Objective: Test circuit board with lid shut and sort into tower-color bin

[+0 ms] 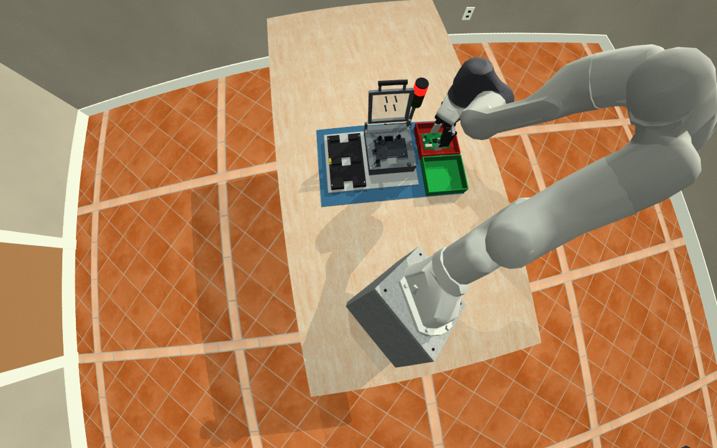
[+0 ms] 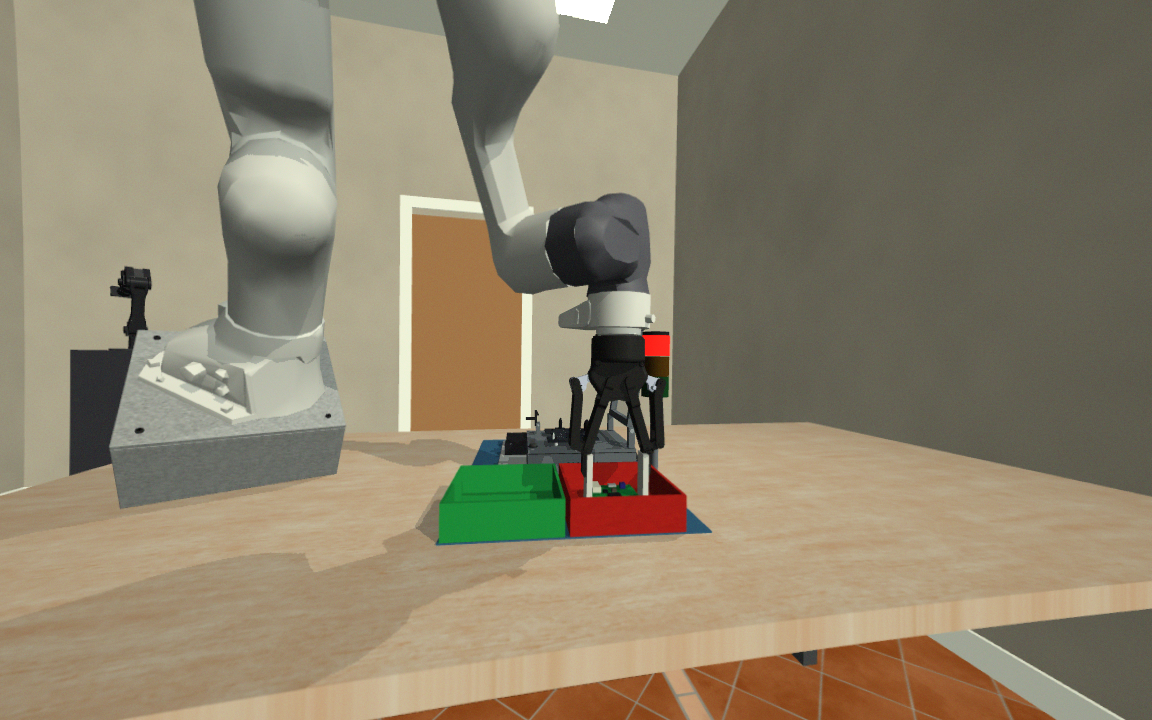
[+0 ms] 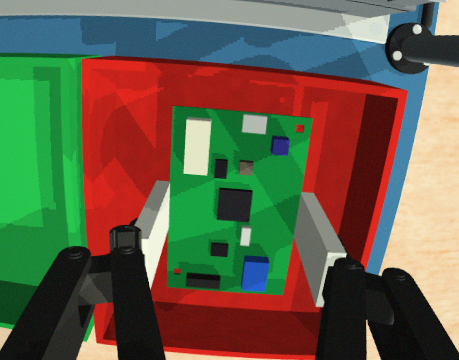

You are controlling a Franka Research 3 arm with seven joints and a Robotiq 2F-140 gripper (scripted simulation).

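The red bin lies 3 cm below my hand. Also, from my hand: green bin (15 cm behind, 1 cm to the left, 3 cm below); tester plate (3 cm behind, 21 cm to the left, 3 cm above); green circuit board (2 cm below).
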